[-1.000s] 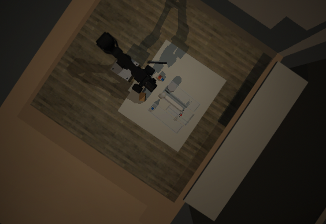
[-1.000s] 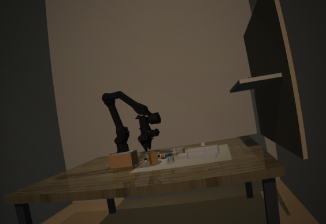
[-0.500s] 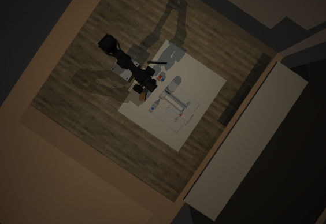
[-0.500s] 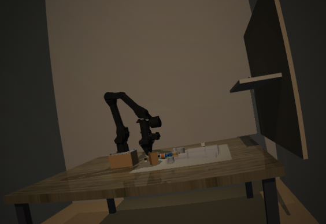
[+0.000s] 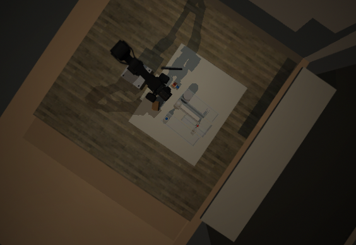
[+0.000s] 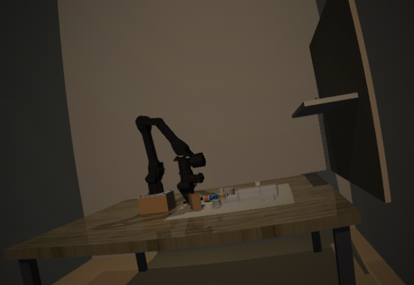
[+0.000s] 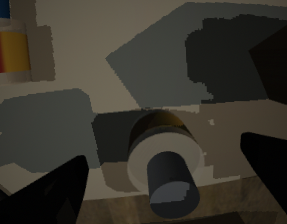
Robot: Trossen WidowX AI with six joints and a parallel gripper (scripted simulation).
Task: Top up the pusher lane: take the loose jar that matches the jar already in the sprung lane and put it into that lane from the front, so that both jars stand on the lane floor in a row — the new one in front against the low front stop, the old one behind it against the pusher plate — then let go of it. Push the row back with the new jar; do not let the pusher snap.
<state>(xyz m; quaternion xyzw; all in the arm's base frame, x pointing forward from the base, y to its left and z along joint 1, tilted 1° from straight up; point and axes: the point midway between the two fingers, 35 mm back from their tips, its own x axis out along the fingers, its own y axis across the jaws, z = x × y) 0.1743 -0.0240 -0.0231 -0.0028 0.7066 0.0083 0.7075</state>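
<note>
My gripper tip is now 180 mm short of the grey cylinder and 80 mm to the right of it. The rest, counted from my gripper tip: wooden block (100 mm to the right, 50 mm ahead, 10 mm above); thin dark bar (160 mm to the left, 20 mm below, 10 mm behind); clear lane (310 mm ahead, 40 mm to the right, 10 mm below).
</note>
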